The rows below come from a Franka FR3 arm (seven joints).
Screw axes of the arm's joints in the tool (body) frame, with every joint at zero. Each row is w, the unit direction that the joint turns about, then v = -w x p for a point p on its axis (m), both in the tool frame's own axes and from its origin. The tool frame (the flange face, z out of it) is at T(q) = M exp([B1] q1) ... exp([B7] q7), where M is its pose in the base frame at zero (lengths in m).
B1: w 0 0 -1 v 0.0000 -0.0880 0.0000
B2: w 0 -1 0 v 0.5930 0.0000 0.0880
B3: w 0 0 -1 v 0.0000 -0.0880 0.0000
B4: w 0 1 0 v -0.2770 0.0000 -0.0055
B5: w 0 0 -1 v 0.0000 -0.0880 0.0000
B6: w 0 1 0 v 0.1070 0.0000 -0.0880
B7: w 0 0 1 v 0.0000 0.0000 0.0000
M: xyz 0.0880 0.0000 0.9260 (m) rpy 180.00 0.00 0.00 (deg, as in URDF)
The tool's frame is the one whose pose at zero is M.
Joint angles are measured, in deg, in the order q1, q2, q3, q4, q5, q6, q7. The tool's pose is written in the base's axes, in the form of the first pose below.
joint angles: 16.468 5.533 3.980 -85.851 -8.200 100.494 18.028
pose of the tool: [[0.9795 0.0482 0.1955 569.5], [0.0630 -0.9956 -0.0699 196.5], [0.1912 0.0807 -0.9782 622.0], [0 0 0 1]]
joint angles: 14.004 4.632 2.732 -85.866 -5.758 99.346 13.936
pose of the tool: [[0.9832 0.0520 0.1748 573.6], [0.0611 -0.9970 -0.0469 161.6], [0.1719 0.0568 -0.9835 628.8], [0 0 0 1]]
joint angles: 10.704 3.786 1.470 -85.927 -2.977 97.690 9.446
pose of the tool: [[0.9881 0.0488 0.1462 576.7], [0.0522 -0.9984 -0.0194 118.8], [0.1450 0.0268 -0.9891 633.7], [0 0 0 1]]
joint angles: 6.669 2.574 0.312 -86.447 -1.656 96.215 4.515
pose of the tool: [[0.9909 0.0431 0.1278 575.9], [0.0452 -0.9989 -0.0131 67.6], [0.1271 0.0187 -0.9917 638.9], [0 0 0 1]]
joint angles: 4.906 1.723 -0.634 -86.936 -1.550 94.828 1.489
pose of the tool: [[0.9929 0.0481 0.1092 571.5], [0.0504 -0.9985 -0.0192 40.1], [0.1081 0.0246 -0.9938 641.0], [0 0 0 1]]
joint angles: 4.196 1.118 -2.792 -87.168 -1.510 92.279 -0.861
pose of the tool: [[0.9968 0.0387 0.0703 565.1], [0.0406 -0.9988 -0.0256 11.4], [0.0692 0.0283 -0.9972 640.7], [0 0 0 1]]
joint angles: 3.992 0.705 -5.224 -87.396 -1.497 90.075 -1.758
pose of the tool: [[0.9994 0.0083 0.0339 558.9], [0.0093 -0.9996 -0.0280 -14.5], [0.0336 0.0283 -0.9990 639.3], [0 0 0 1]]
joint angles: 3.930 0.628 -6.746 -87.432 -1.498 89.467 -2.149
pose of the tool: [[0.9997 -0.0125 0.0232 556.7], [-0.0118 -0.9995 -0.0286 -29.8], [0.0236 0.0283 -0.9993 638.8], [0 0 0 1]]
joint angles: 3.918 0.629 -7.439 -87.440 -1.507 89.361 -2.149
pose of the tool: [[0.9995 -0.0248 0.0209 556.1], [-0.0242 -0.9993 -0.0291 -36.6], [0.0216 0.0285 -0.9994 638.6], [0 0 0 1]]
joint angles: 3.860 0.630 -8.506 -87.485 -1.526 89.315 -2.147
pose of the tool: [[0.9988 -0.0444 0.0187 555.2], [-0.0439 -0.9986 -0.0299 -47.5], [0.0200 0.0290 -0.9994 638.1], [0 0 0 1]]
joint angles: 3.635 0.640 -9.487 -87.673 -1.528 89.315 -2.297
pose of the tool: [[0.9979 -0.0627 0.0146 554.1], [-0.0623 -0.9976 -0.0302 -59.1], [0.0165 0.0292 -0.9994 636.5], [0 0 0 1]]
